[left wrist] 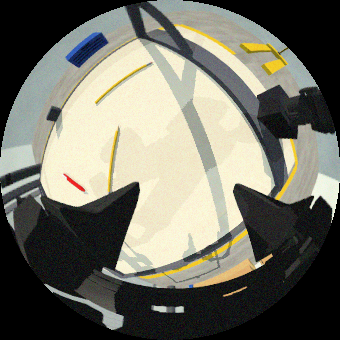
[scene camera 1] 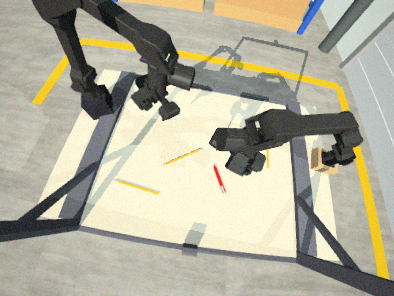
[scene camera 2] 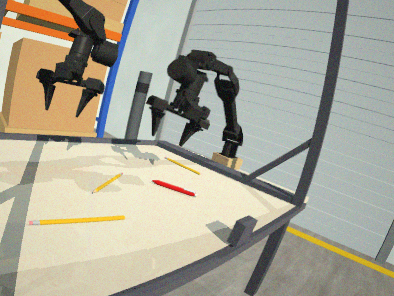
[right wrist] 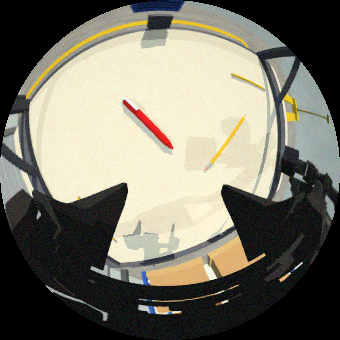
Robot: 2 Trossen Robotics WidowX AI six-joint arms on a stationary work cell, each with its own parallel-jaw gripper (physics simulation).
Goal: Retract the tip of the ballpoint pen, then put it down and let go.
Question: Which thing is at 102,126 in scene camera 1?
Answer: A dark frame.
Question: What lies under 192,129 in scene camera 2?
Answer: The right gripper.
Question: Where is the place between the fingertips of the right gripper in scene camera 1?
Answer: At 227,155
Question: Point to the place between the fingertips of the left gripper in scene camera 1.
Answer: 156,112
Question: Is the left gripper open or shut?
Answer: Open.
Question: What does the left gripper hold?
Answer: Nothing.
